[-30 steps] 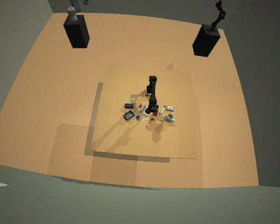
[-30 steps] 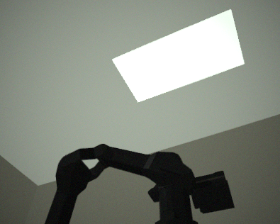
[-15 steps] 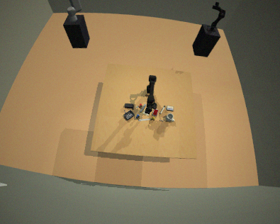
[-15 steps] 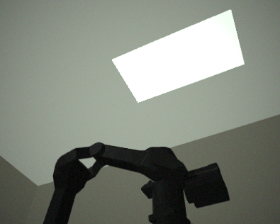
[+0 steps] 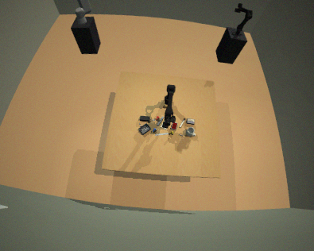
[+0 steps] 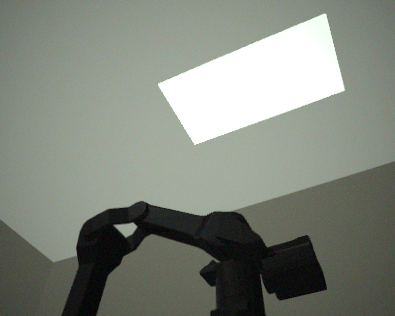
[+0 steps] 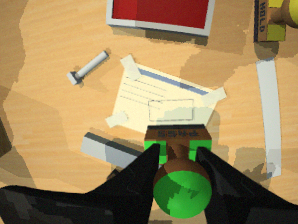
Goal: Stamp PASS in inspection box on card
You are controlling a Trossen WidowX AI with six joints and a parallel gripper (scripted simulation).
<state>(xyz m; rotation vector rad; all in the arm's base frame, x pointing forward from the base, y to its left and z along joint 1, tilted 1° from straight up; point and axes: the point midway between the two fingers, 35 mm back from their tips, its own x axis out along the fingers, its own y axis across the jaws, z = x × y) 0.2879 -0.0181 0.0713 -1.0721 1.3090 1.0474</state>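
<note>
Right now the white card is 1 cm behind my gripper tip and 8 cm below it. Also, from my gripper tip: white cylinder (6 cm behind, 21 cm to the left, 7 cm below); then yellow block (10 cm ahead, 8 cm to the left, 6 cm below); then red ink pad (11 cm to the left, 8 cm below).
</note>
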